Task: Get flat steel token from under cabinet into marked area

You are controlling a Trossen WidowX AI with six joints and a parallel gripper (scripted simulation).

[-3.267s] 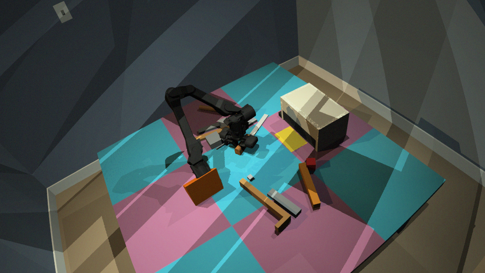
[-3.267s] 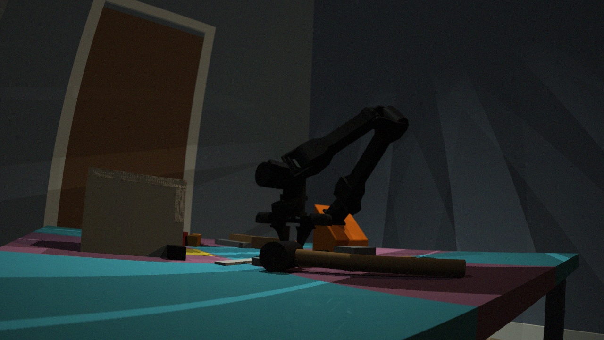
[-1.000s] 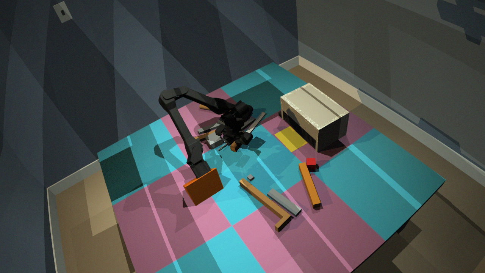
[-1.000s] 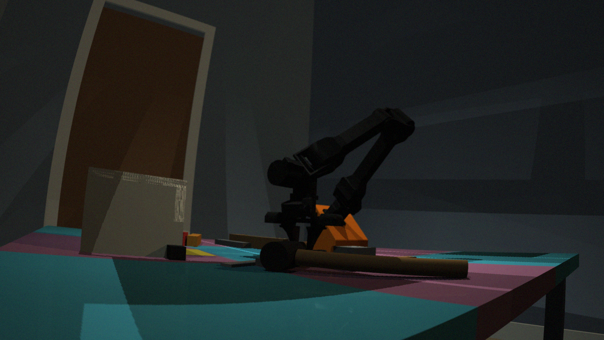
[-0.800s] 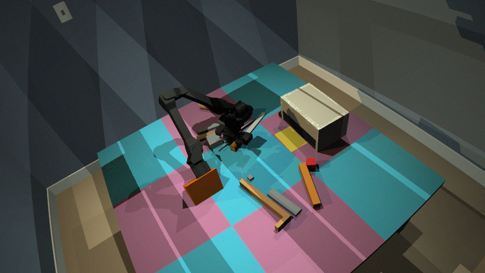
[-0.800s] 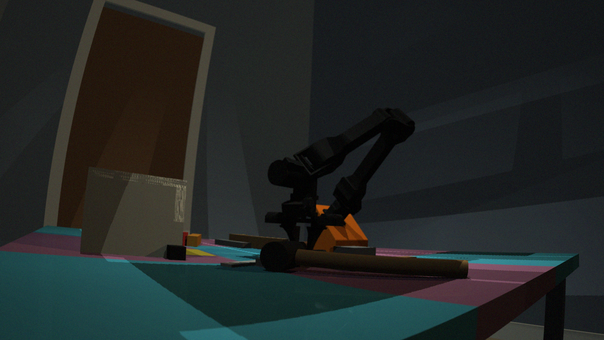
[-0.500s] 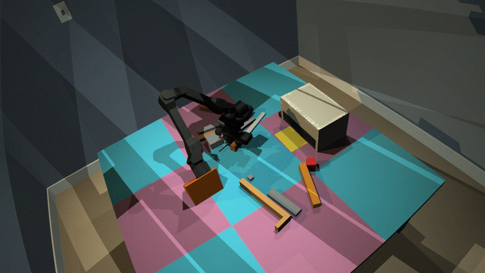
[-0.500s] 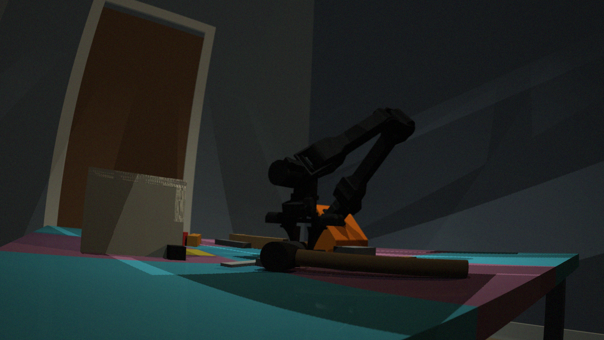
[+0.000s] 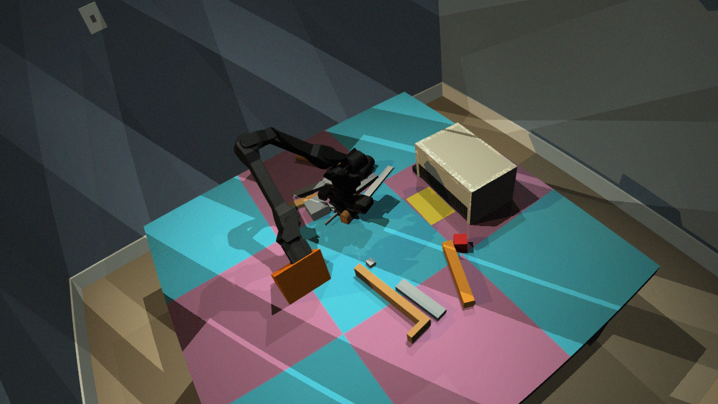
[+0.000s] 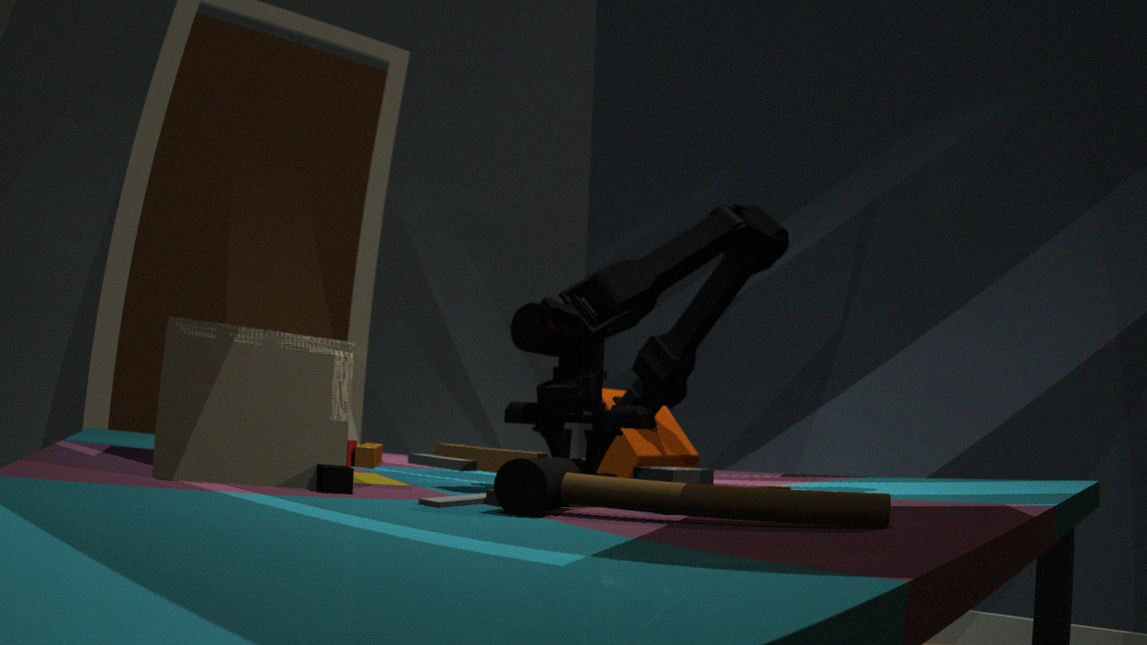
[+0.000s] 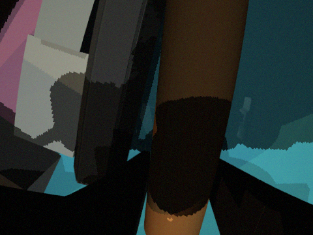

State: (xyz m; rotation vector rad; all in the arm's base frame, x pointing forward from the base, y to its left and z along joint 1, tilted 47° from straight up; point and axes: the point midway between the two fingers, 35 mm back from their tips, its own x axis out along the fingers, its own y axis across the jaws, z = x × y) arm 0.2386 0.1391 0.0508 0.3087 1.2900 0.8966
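Now: the screwdriver 2 cm behind my gripper tip and 4 cm to the left of it. From my gripper tip the other things lie so: long wooden stick: 3 cm behind, 16 cm to the left; small grey cube: 6 cm behind, 21 cm to the right; grey block: 7 cm behind, 10 cm to the left, 1 cm above.
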